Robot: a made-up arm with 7 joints. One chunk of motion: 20 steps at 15 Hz.
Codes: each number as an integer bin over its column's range. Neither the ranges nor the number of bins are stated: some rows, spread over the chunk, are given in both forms.
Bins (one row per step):
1: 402 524 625 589 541 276
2: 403 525 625 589 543 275
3: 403 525 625 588 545 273
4: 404 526 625 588 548 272
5: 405 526 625 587 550 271
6: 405 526 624 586 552 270
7: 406 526 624 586 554 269
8: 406 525 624 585 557 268
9: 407 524 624 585 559 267
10: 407 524 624 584 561 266
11: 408 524 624 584 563 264
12: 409 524 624 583 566 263
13: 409 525 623 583 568 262
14: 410 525 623 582 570 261
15: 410 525 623 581 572 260
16: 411 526 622 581 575 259
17: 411 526 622 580 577 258
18: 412 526 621 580 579 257
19: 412 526 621 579 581 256
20: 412 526 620 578 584 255
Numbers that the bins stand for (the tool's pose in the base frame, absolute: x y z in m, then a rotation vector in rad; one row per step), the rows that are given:
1: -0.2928 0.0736 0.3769 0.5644 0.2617 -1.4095
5: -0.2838 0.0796 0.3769 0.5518 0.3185 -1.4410
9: -0.2778 0.0736 0.3739 0.5392 0.3752 -1.4662
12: -0.2718 0.0736 0.3739 0.5266 0.4194 -1.4914
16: -0.2658 0.0796 0.3679 0.5140 0.4761 -1.5167
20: -0.2628 0.0796 0.3619 0.4950 0.5329 -1.5419
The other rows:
2: -0.2898 0.0766 0.3769 0.5644 0.2743 -1.4158
3: -0.2898 0.0766 0.3769 0.5581 0.2869 -1.4284
4: -0.2868 0.0796 0.3769 0.5581 0.3059 -1.4347
6: -0.2838 0.0796 0.3739 0.5455 0.3311 -1.4473
7: -0.2808 0.0796 0.3739 0.5455 0.3437 -1.4536
8: -0.2808 0.0766 0.3739 0.5392 0.3626 -1.4599
10: -0.2778 0.0736 0.3739 0.5329 0.3878 -1.4725
11: -0.2748 0.0736 0.3739 0.5329 0.4005 -1.4851
13: -0.2718 0.0766 0.3709 0.5266 0.4320 -1.4977
14: -0.2688 0.0766 0.3709 0.5203 0.4446 -1.5041
15: -0.2688 0.0766 0.3709 0.5140 0.4572 -1.5104
17: -0.2658 0.0796 0.3679 0.5077 0.4887 -1.5230
18: -0.2628 0.0796 0.3649 0.5077 0.5014 -1.5293
19: -0.2628 0.0796 0.3649 0.5014 0.5140 -1.5356

